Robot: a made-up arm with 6 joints.
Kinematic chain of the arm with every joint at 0, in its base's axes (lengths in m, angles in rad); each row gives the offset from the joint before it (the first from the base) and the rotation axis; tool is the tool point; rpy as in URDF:
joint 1: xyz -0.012 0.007 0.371 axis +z
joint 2: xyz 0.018 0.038 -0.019 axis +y
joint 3: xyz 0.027 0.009 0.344 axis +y
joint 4: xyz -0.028 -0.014 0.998 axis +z
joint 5: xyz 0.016 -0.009 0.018 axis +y
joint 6: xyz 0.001 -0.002 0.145 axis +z
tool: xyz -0.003 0 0.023 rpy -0.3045 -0.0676 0.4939
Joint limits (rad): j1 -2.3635..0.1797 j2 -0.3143..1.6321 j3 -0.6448..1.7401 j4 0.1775..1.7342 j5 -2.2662..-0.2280 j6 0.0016..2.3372
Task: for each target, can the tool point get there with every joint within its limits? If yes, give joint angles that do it. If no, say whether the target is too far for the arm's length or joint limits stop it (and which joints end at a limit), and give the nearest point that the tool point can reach.
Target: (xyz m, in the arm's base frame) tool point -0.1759 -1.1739 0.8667
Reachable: yes | joints -1.6335 0.9260 0.3698 1.0778 -2.0794 1.9781
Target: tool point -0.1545 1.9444 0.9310
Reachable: no: too far | nearest point -0.0897 1.0637 1.2142 | short by 0.927 m
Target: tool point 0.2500 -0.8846 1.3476
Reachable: yes | joints -1.1565 0.3994 0.4395 1.5670 -1.5776 1.1802
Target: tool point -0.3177 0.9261 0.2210
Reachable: no: joint limits stop it (at a limit: joint 2, joint 3, joint 4, joint 6) | nearest point -0.2990 0.8698 1.0966 | short by 0.878 m
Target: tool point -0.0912 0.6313 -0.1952
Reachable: no: joint limits stop it (at a limit: joint 1, joint 2, joint 3, joint 4) | nearest point -0.1770 -0.0241 -0.6038 | short by 0.777 m
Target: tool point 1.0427 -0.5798 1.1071
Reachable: yes | joints -0.4179 0.6973 0.4302 1.2835 -1.2579 1.9028
